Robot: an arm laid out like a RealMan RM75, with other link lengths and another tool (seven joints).
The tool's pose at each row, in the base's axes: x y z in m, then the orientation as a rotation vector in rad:
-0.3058 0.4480 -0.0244 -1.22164 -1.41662 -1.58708
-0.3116 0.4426 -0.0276 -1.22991 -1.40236 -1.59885
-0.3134 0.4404 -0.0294 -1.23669 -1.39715 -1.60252
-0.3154 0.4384 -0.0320 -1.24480 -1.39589 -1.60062
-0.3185 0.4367 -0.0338 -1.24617 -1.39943 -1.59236
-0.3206 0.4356 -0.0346 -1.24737 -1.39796 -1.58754
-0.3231 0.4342 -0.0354 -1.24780 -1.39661 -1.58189
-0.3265 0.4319 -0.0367 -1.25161 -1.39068 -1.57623
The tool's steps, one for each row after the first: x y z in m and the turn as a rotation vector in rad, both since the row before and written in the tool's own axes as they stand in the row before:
-0.0016 -0.0055 -0.0064 -0.01503 0.00253 0.00381
-0.0013 -0.0018 -0.0025 -0.00675 -0.00172 0.00237
-0.0020 -0.0023 -0.0023 -0.00269 -0.00508 0.00323
-0.0009 -0.0031 -0.0023 0.00570 -0.00345 0.00266
-0.0002 -0.0020 -0.0015 0.00225 -0.00053 0.00388
-0.0001 -0.0023 -0.0019 0.00317 -0.00015 0.00415
-0.0004 -0.0031 -0.0029 0.00049 -0.00018 0.00765

